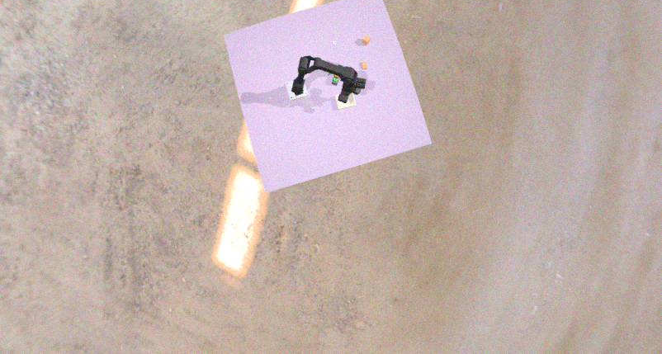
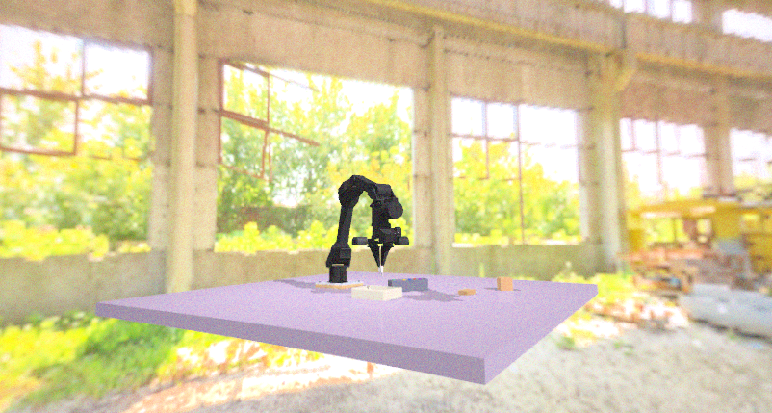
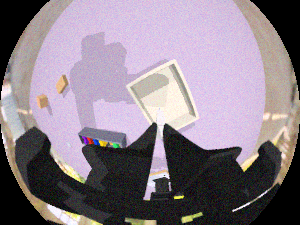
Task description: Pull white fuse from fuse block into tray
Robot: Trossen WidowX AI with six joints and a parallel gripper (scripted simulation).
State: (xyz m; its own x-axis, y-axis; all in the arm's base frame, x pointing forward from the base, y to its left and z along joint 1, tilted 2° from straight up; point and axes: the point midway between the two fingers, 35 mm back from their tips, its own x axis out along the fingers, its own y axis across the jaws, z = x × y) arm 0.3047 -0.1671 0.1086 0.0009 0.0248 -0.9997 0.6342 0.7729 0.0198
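The tray lies 20 mm to the right of my gripper tip and 90 mm below it. Also, from my gripper tip: white fuse: 10 mm below.
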